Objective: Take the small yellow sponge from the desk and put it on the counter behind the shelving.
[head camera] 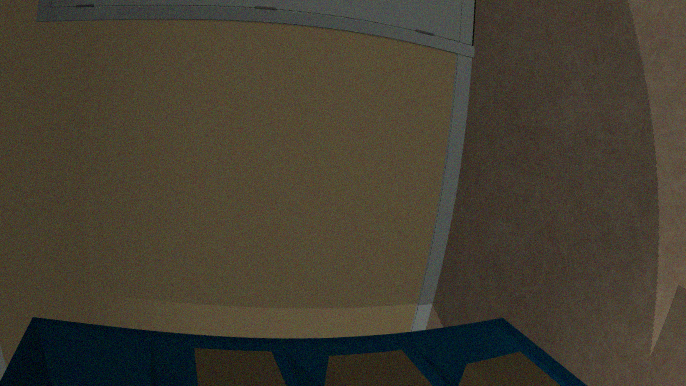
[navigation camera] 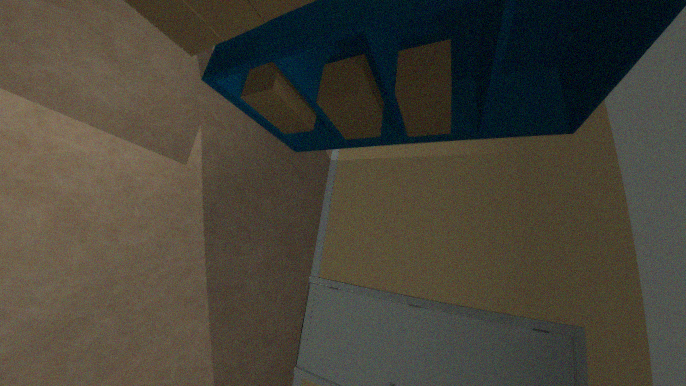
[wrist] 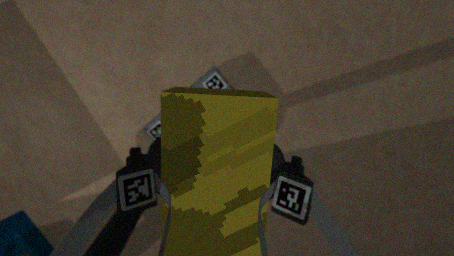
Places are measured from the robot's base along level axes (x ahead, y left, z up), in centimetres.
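Pixels of known places: gripper, fingertip midpoint: (wrist: 216, 157).
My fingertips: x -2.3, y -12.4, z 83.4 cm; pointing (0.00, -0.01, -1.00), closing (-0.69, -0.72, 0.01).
Note:
Behind a point stands the place of what it marks.
The small yellow sponge (wrist: 235, 145) {x -1.2, y -14.7, z 87.8 cm} is a long yellow block, upright in the middle of the wrist view, with stepped shadows across its face. My gripper (wrist: 216, 157) {x -2.3, y -12.4, z 83.4 cm} is shut on it, one finger pressed against each long side. The lower end of the sponge runs out of the wrist view. The gripper and sponge do not show in the head or navigation views. The blue shelving (head camera: 100, 347) {x 158.3, y 60.6, z 162.4 cm} (navigation camera: 530, 95) {x 162.4, y 78.7, z 171.4 cm} (wrist: 22, 236) shows along the bottom of the head view, across the top of the navigation view and at the wrist view's lower left corner. The desk and the counter do not show.
Brown boxes (head camera: 237, 370) {x 142.7, y 58.7, z 112.9 cm} (navigation camera: 425, 92) {x 114.9, y 65.0, z 114.1 cm} sit in the shelving. A beige wall (head camera: 250, 175) {x 212.0, y -1.5, z 97.7 cm} (navigation camera: 475, 215) {x 213.3, y 4.0, z 146.3 cm} with a grey door (head camera: 300, 11) {x 194.3, y -71.8, z 86.9 cm} (navigation camera: 440, 345) {x 188.9, y -95.5, z 123.6 cm} stands beyond it. Brown floor (head camera: 550, 175) {x 138.1, y -8.3, z 0.0 cm} (navigation camera: 100, 250) {x 37.6, y -17.3, z 0.0 cm} (wrist: 350, 45) {x -23.8, y -63.6, z 0.0 cm} shows in all views. Marker tags (wrist: 215, 80) {x 0.8, y -14.2, z 16.0 cm} show behind the sponge.

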